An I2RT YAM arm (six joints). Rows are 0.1 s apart.
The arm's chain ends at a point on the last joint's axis. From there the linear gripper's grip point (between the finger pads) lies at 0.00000 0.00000 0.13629 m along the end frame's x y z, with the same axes.
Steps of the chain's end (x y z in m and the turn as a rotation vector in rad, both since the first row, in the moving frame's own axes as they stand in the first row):
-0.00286, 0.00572, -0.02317, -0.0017, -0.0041, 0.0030
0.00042, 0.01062, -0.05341, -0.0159, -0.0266, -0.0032
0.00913, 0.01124, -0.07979, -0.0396, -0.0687, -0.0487
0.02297, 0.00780, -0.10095, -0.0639, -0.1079, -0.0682
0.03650, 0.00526, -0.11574, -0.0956, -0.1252, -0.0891
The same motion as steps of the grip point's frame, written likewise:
-0.00342, 0.00595, -0.02317, -0.0017, -0.0041, 0.0030
-0.00320, 0.01279, -0.05348, -0.0159, -0.0266, -0.0032
-0.00009, 0.01686, -0.08022, -0.0396, -0.0687, -0.0487
0.00861, 0.01698, -0.10202, -0.0639, -0.1079, -0.0682
0.02011, 0.01898, -0.11743, -0.0956, -0.1252, -0.0891

